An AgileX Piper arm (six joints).
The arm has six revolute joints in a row. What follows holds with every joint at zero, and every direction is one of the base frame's.
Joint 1 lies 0.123 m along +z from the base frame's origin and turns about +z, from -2.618 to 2.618 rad.
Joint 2 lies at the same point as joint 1 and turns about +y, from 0 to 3.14 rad.
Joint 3 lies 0.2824 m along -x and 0.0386 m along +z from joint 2 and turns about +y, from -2.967 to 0 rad.
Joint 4 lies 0.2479 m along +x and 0.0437 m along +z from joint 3 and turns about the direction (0.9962, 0, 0.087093), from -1.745 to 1.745 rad.
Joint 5 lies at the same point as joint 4 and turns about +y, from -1.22 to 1.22 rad.
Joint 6 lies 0.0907 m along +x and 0.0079 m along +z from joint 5 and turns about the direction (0.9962, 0, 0.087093), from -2.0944 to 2.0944 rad.
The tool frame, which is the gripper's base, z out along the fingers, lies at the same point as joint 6; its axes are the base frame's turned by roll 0, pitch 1.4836 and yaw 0 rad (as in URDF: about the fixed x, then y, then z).
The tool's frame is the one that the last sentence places.
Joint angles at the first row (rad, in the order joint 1, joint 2, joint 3, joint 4, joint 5, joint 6):
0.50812 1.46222 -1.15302 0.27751 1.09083 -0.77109
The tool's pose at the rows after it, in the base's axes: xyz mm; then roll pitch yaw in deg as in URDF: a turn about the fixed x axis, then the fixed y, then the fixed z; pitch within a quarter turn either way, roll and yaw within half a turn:
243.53, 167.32, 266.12, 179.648, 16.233, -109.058
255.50, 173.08, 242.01, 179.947, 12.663, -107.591
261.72, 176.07, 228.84, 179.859, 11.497, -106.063
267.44, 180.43, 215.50, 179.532, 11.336, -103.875
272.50, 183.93, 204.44, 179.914, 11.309, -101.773
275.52, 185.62, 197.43, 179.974, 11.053, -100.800
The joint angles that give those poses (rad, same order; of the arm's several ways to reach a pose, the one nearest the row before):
0.54549 1.53937 -1.15300 0.21108 1.06469 -0.77698
0.55298 1.61909 -1.15302 0.16843 1.03017 -0.78602
0.55297 1.66204 -1.15302 0.16141 1.00712 -0.81440
0.55301 1.70546 -1.15301 0.17406 0.97618 -0.86477
0.55404 1.74074 -1.15302 0.17804 0.94212 -0.90707
0.55405 1.76328 -1.15408 0.17813 0.92549 -0.92683

